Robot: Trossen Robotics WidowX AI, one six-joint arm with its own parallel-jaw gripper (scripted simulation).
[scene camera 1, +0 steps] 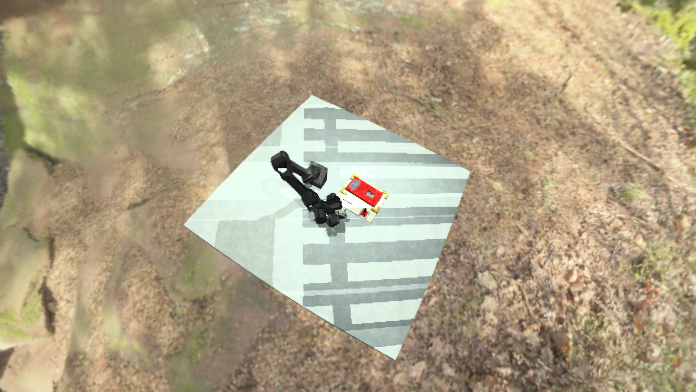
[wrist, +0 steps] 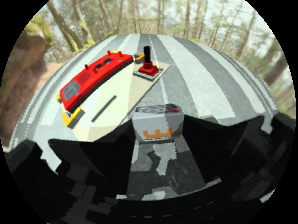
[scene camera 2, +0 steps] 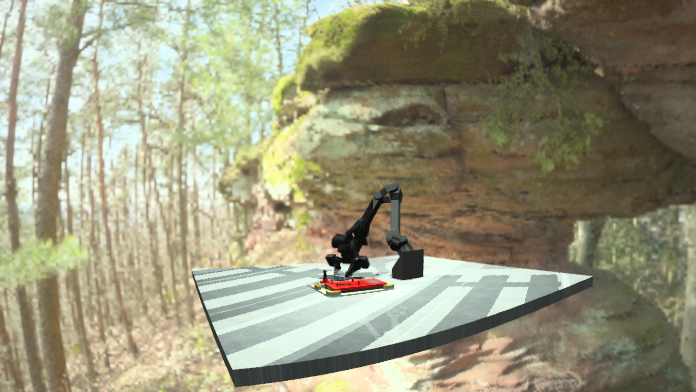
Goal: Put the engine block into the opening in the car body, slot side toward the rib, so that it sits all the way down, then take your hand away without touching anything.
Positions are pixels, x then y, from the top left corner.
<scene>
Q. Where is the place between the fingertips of the gripper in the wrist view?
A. At 156,118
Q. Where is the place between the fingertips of the gripper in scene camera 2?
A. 340,276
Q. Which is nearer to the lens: the red car body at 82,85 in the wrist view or the grey engine block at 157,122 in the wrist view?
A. The grey engine block.
</scene>
